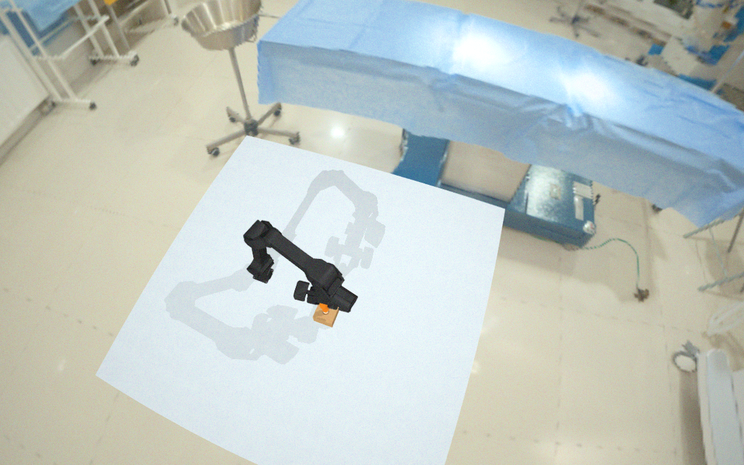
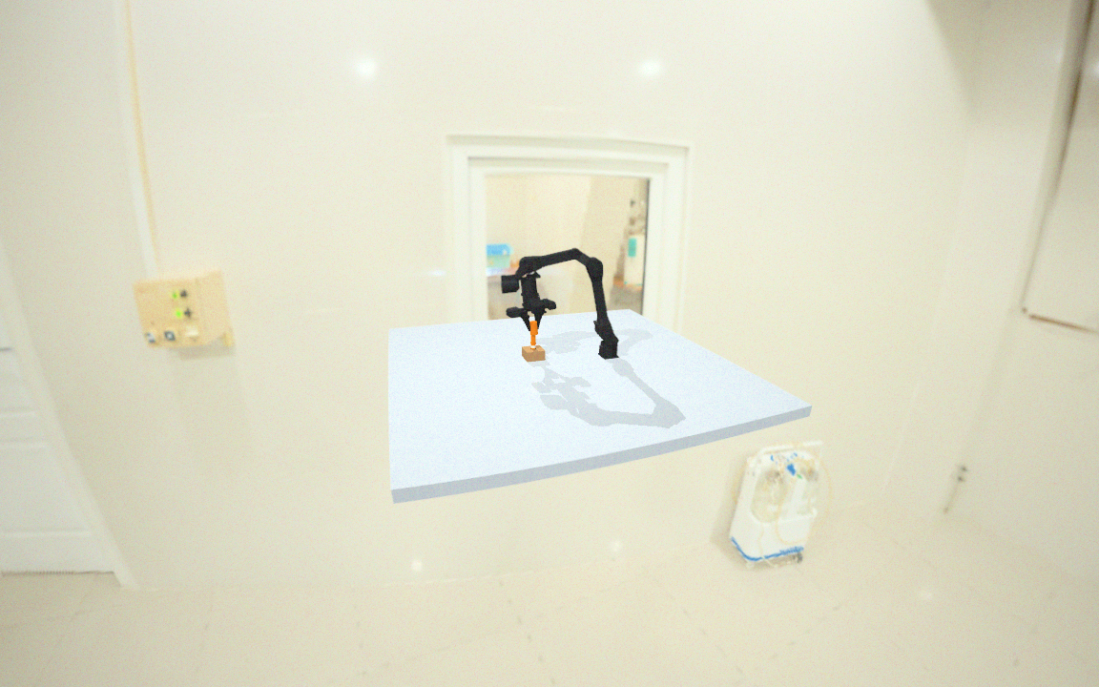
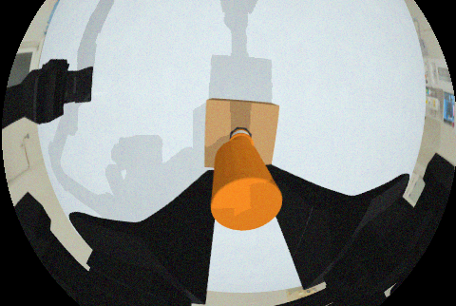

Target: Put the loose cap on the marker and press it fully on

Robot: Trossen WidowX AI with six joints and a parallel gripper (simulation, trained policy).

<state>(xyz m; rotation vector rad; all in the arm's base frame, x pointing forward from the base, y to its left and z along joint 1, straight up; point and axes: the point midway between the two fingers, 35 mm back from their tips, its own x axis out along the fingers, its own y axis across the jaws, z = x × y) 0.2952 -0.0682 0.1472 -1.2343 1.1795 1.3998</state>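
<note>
Now: gripper tip 9 cm above the tan holder block. The rest, counted from my gripper tip: orange cap (1 cm above).
</note>
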